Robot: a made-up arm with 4 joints.
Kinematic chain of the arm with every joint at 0, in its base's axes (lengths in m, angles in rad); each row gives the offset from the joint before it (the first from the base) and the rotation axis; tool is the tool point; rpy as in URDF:
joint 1: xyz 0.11 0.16 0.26 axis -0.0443 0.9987 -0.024
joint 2: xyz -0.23 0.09 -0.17 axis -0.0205 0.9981 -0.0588
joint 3: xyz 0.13 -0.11 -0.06 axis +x
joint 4: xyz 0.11 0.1 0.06 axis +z
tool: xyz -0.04 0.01 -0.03 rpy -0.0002 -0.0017 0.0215
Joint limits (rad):
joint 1: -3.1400..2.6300
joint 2: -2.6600..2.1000
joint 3: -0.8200..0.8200
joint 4: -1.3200..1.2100
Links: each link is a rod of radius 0.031 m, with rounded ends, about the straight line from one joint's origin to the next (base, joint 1, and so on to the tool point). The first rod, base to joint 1, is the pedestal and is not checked.
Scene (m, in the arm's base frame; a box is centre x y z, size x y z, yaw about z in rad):
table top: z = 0
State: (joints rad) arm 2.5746 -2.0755 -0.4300 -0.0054
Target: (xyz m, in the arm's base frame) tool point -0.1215 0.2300 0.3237
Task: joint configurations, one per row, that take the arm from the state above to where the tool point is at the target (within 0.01 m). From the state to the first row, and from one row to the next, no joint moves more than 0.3 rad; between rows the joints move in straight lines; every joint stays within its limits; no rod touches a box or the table.
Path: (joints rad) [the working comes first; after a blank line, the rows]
Joints at the target: 1.8125 -0.2061 -0.8200 0.2672
Straight joint move there: clear.

1: 2.4657 -1.8084 -0.4857 0.0335
2: 2.3569 -1.5414 -0.5414 0.0725
3: 2.2480 -1.2743 -0.5971 0.1114
4: 2.1391 -1.0073 -0.6529 0.1504
5: 2.0303 -0.7402 -0.7086 0.1893
6: 1.9214 -0.4732 -0.7643 0.2283
7: 1.8125 -0.2061 -0.8200 0.2672

